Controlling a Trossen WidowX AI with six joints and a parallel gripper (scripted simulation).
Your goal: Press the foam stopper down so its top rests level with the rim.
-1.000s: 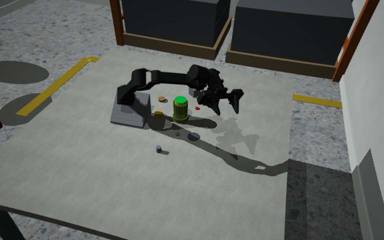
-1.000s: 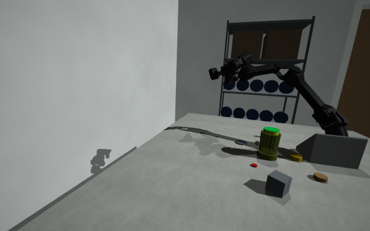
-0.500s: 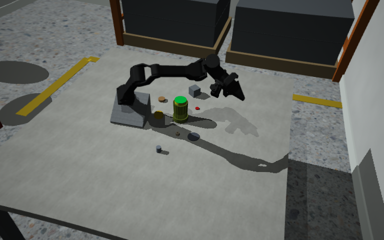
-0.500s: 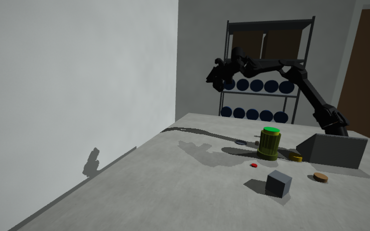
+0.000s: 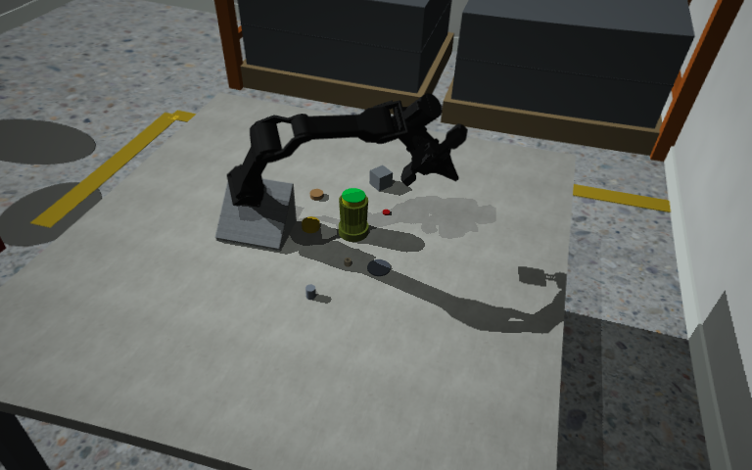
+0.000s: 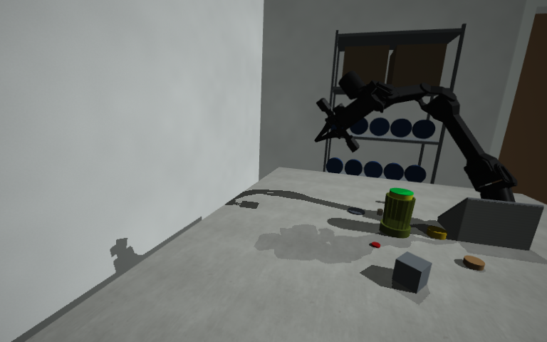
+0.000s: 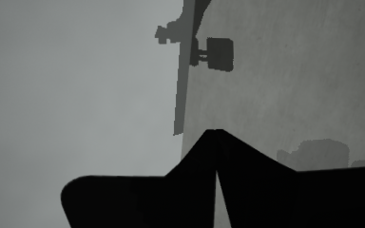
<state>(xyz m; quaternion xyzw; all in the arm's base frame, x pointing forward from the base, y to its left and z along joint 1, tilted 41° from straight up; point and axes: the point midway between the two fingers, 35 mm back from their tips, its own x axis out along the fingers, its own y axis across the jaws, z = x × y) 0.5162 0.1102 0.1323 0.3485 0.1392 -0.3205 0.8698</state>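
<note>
Now: hand 24 cm past the green foam stopper, 4 cm to the right of it and 16 cm above it. The rest, counted from my hand: tiny brown piece 22 cm behind, 9 cm to the right, 27 cm below; then red disc 17 cm behind, 14 cm to the left, 27 cm below; then dark disc 14 cm behind, 9 cm to the right, 27 cm below.
</note>
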